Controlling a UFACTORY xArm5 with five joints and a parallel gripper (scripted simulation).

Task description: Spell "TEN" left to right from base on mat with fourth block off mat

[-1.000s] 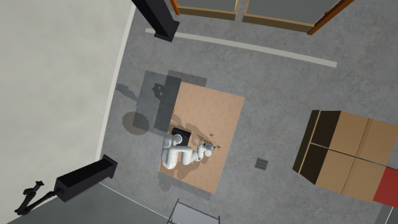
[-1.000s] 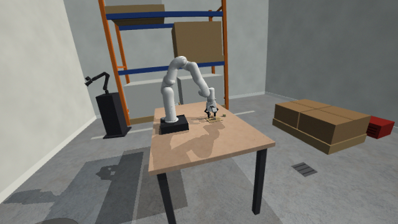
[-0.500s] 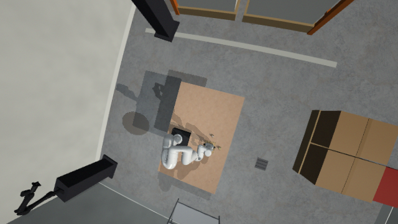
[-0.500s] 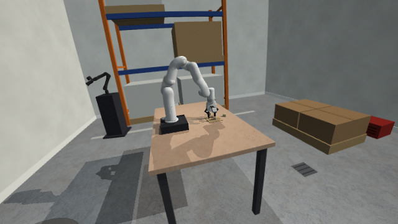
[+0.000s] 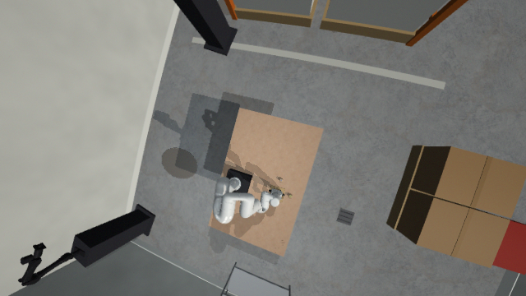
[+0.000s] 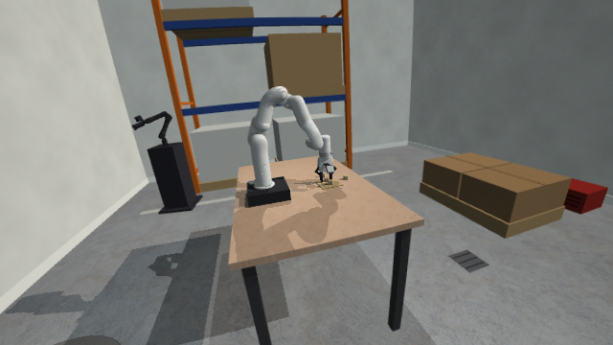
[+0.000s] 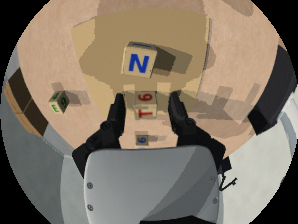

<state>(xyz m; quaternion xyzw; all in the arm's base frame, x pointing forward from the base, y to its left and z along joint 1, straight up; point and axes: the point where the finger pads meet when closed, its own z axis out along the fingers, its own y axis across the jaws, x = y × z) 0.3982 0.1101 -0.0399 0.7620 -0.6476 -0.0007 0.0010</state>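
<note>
The tan mat lies 10 mm ahead of my hand, 40 mm to the right of it and 20 mm below it.
</note>
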